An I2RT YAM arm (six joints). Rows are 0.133 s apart.
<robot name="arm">
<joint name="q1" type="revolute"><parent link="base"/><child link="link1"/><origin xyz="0.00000 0.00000 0.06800" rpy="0.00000 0.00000 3.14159"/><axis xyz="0 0 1"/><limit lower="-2.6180" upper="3.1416"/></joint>
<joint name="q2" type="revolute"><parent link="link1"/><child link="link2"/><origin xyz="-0.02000 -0.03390 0.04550" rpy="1.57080 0.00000 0.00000"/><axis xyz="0 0 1"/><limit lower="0.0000" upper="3.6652"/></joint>
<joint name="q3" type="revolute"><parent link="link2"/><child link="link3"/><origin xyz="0.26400 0.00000 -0.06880" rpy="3.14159 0.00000 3.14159"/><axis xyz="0 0 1"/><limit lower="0.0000" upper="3.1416"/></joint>
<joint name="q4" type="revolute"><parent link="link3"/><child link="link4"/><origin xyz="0.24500 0.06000 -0.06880" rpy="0.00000 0.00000 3.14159"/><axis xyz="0 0 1"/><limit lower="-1.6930" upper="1.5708"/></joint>
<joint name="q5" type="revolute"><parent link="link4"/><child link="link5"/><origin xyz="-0.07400 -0.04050 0.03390" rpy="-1.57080 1.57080 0.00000"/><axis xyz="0 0 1"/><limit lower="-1.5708" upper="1.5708"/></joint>
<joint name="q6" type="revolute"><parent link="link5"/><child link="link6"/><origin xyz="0.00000 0.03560 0.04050" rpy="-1.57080 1.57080 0.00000"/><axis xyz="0 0 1"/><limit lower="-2.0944" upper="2.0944"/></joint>
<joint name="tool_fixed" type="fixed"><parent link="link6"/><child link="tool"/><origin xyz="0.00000 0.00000 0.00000" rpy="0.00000 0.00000 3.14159"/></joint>
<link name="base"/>
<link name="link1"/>
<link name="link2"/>
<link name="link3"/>
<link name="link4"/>
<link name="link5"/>
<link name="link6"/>
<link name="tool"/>
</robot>
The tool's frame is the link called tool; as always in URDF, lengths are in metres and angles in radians.
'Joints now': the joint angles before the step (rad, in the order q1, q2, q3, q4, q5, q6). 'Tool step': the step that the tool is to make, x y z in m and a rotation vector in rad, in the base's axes. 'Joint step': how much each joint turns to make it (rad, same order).
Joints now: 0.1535, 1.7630, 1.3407, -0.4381, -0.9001, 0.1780
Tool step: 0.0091, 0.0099, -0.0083, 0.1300, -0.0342, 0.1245
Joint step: 0.0131, 0.0507, 0.0001, 0.1055, -0.1659, 0.0003
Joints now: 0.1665, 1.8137, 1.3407, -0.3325, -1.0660, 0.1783
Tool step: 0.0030, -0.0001, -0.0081, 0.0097, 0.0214, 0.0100
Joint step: -0.0023, 0.0234, -0.0001, 0.0040, -0.0179, 0.0001
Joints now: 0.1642, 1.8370, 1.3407, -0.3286, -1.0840, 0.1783
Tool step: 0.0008, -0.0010, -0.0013, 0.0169, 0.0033, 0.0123
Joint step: -0.0038, 0.0057, -0.0001, 0.0049, -0.0236, -0.0003
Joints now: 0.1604, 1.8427, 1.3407, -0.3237, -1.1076, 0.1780
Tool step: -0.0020, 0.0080, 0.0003, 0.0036, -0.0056, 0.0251
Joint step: 0.0206, -0.0002, -0.0002, 0.0031, -0.0050, -0.0035
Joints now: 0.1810, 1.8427, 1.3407, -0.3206, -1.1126, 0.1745
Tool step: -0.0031, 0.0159, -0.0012, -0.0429, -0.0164, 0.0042
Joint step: 0.0434, 0.0001, 0.0001, 0.0033, 0.0599, -0.0047
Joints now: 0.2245, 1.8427, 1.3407, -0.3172, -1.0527, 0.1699
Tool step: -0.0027, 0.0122, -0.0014, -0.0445, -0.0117, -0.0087
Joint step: 0.0343, 0.0000, -0.0002, 0.0009, 0.0630, 0.0000
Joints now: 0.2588, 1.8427, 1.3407, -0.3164, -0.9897, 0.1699
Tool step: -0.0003, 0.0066, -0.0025, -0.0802, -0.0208, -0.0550
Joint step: 0.0221, 0.0001, 0.0000, -0.0015, 0.1132, -0.0004
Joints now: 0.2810, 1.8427, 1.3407, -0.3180, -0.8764, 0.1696
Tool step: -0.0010, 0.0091, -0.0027, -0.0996, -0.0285, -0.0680
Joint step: 0.0312, 0.0000, -0.0001, 0.0001, 0.1434, 0.0026
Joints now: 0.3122, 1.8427, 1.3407, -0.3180, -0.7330, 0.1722
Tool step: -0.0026, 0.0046, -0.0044, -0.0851, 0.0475, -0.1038
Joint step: 0.0221, 0.0001, 0.0003, -0.0334, 0.1331, 0.0629
